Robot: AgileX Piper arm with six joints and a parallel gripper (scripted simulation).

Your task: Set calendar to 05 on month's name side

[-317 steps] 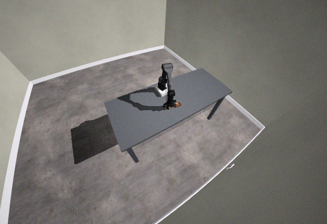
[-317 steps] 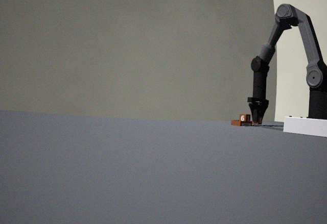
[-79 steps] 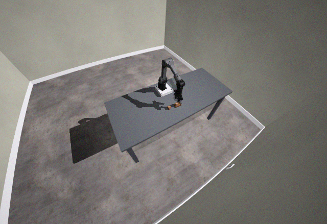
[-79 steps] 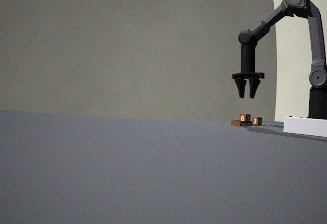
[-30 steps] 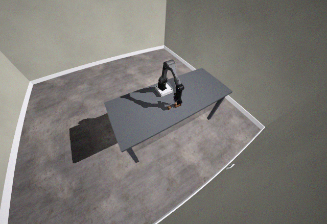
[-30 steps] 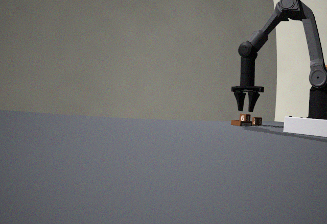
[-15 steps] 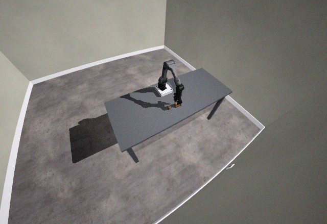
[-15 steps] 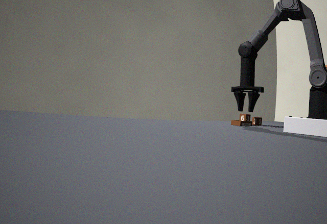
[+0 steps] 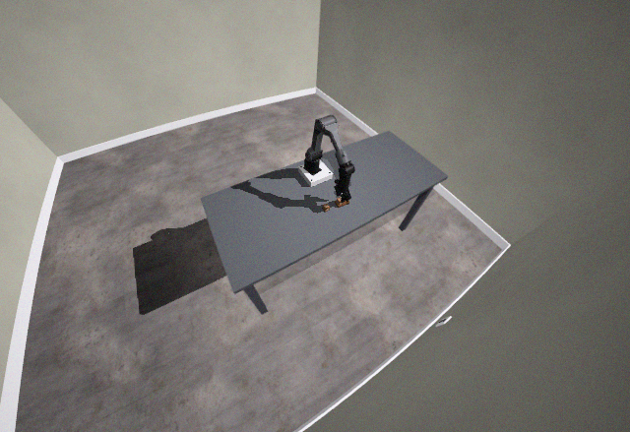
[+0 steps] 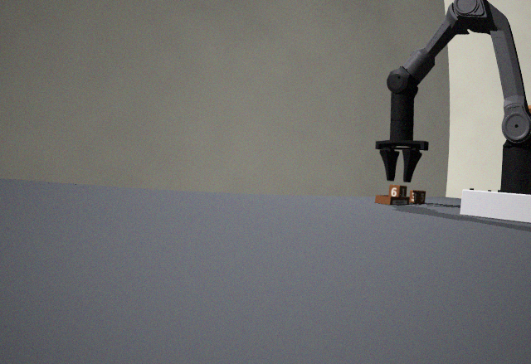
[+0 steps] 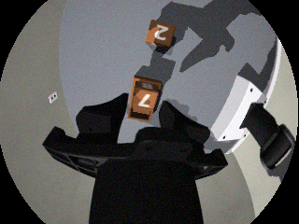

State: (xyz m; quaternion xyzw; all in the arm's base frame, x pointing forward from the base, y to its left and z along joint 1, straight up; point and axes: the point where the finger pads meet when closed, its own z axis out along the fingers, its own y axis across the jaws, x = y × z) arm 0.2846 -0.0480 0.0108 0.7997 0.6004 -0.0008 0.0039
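The brown calendar tray is 50 mm below my hand and 20 mm to the left of it. The rest, counted from my hand: cube 90 mm to the right, 40 mm below, 30 mm behind.
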